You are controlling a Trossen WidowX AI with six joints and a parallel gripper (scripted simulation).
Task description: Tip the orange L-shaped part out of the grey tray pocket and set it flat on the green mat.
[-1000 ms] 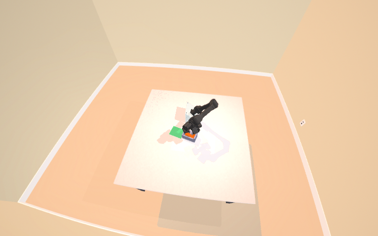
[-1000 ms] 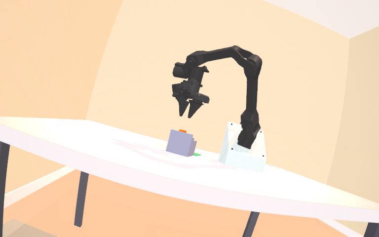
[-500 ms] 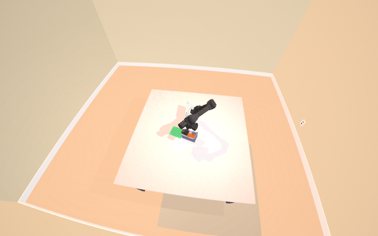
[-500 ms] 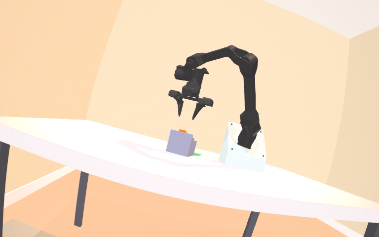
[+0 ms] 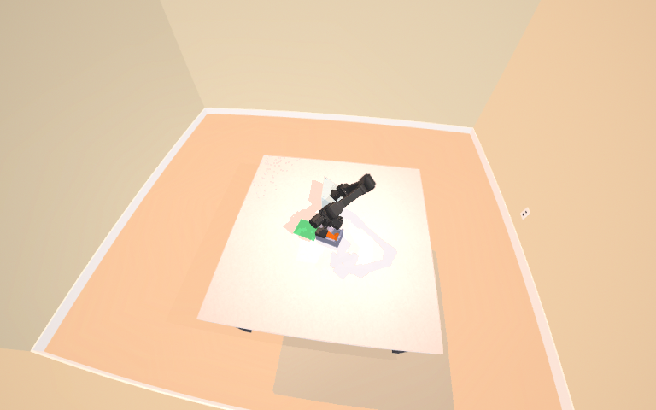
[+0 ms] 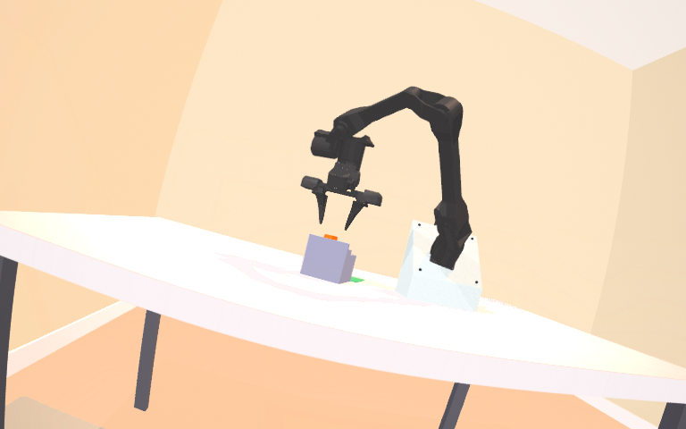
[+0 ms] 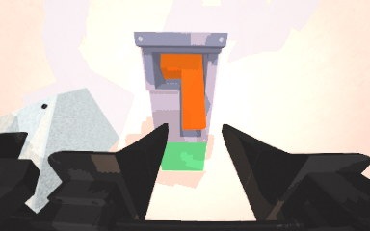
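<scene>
My gripper tip is now 7 cm above the orange L-shaped part, 4 cm to the right of it and 1 cm past it. Also, from my gripper tip: green mat: 14 cm to the right, 13 cm below, 4 cm behind.
</scene>
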